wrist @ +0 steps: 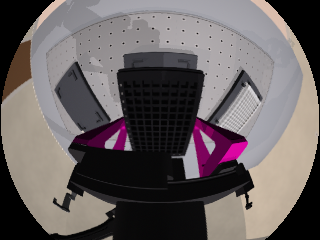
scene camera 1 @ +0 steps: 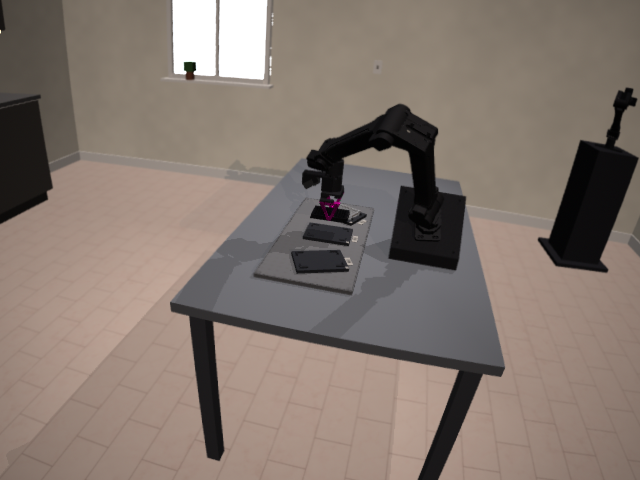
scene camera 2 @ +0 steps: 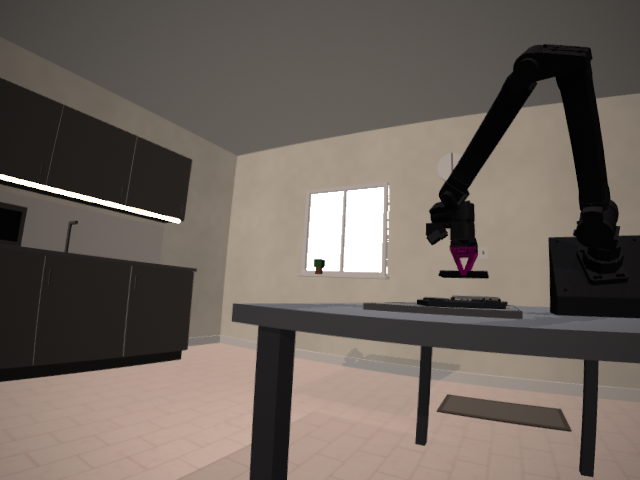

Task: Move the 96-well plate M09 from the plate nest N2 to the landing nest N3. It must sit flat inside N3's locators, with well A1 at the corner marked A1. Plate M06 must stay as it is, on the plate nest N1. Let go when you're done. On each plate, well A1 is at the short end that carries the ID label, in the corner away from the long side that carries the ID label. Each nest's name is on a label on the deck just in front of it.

Scene:
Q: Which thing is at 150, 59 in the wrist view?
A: A dark nest.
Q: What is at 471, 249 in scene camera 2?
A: My gripper.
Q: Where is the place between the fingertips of my gripper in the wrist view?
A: At 159, 119

